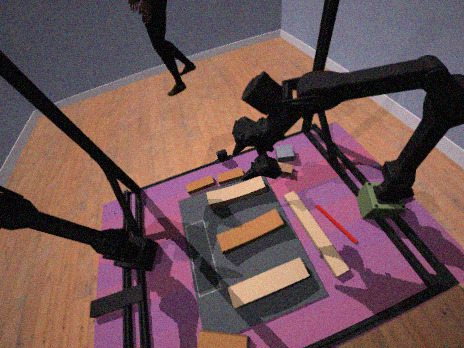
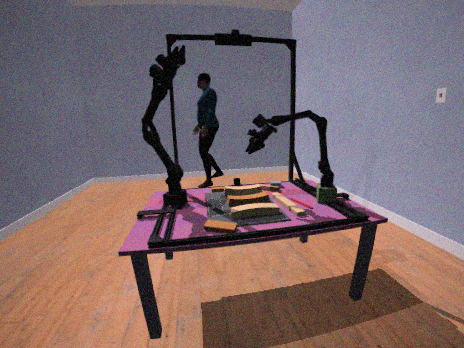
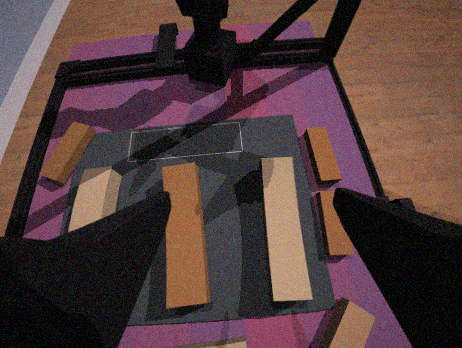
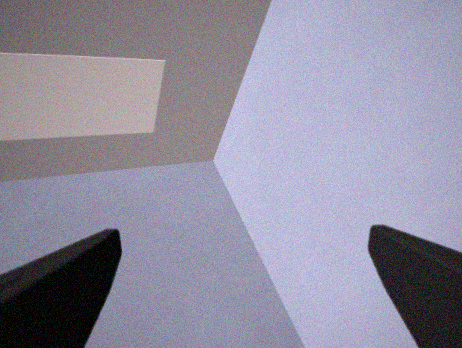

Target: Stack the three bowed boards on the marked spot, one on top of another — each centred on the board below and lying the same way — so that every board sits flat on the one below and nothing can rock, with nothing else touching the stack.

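Frame: origin at the left arm's base, x ahead, y left, z up, level; centimetres.
Seen in the pictures: left gripper, between the fingertips: (image 1: 237,166) (image 2: 247,152) (image 3: 251,197); right gripper, between the fingertips: (image 2: 181,45) (image 4: 245,239); left arm's base, origin of its link: (image 1: 385,194) (image 2: 326,186); right arm's base, origin of its link: (image 1: 130,251) (image 2: 174,192) (image 3: 209,40).
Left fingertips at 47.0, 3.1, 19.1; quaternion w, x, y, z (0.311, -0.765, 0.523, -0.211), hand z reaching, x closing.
Pixels of each thing's top centre, then the offset from my left fingertips to it, as dx, dy, dz. Level surfaces: height alone.
- dark grey mat, height of its surface: dz -27.7
- long pale strip, centre of its top: (image 1: 313,228) (image 2: 286,201) -24.0, +7.0, -26.1
- red stick, centre of its top: (image 1: 335,222) (image 2: 301,202) -32.4, +4.0, -27.7
- grey block, centre of its top: (image 1: 284,150) -15.3, -27.2, -24.7
- small pale block, centre of its top: (image 1: 275,165) (image 2: 268,185) -11.1, -19.5, -25.5
Three bowed boards lie apart on the dark grey mat (image 1: 260,205): a pale one (image 1: 236,190) (image 2: 243,190) (image 3: 285,235) at the back, an orange one (image 1: 251,230) (image 3: 185,240) in the middle, and a pale one (image 1: 270,282) (image 2: 255,210) (image 3: 91,195) at the front, arched upward. The marked spot, a thin white rectangle (image 1: 212,255) (image 3: 241,137), has no board on it. My left gripper (image 1: 240,166) (image 2: 249,150) (image 3: 251,197) is open and empty, high above the mat's back part. My right gripper (image 2: 179,49) (image 4: 245,239) is open and empty, raised far above the table.
Orange blocks (image 1: 201,184) (image 1: 230,175) lie behind the mat, another (image 1: 223,340) (image 2: 220,225) (image 3: 70,152) in front. A long pale strip (image 1: 310,224) and a red stick (image 1: 336,223) (image 2: 301,203) lie right of it. A grey block (image 1: 285,152) and small pale block (image 1: 287,169) lie back right.
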